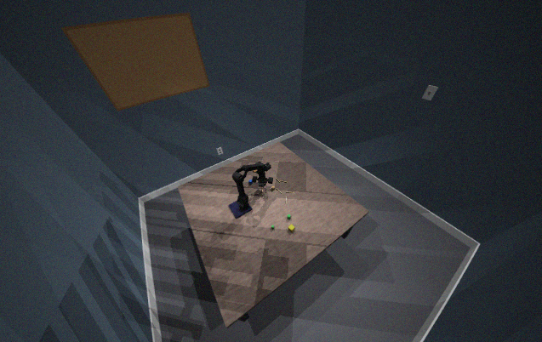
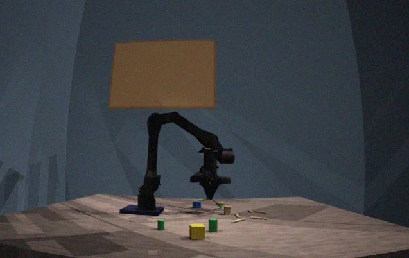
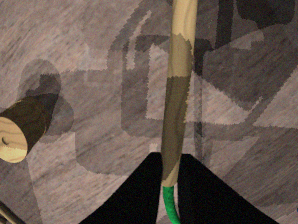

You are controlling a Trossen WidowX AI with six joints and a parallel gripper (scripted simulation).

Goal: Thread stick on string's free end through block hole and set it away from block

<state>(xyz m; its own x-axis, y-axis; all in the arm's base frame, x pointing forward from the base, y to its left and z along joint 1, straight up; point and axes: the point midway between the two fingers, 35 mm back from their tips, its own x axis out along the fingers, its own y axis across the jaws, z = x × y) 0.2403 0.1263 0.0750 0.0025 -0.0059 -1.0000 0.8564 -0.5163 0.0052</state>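
The tan wooden cylinder lies 8 cm ahead of my gripper tip, 4 cm to the right of it and 4 cm below it. Round my gripper tip: blue block: 9 cm behind, 14 cm to the left, 4 cm below; then thin wooden stick: 1 cm behind, 1 cm to the right; then round wooden button: 1 cm ahead, 28 cm to the left, 5 cm below.
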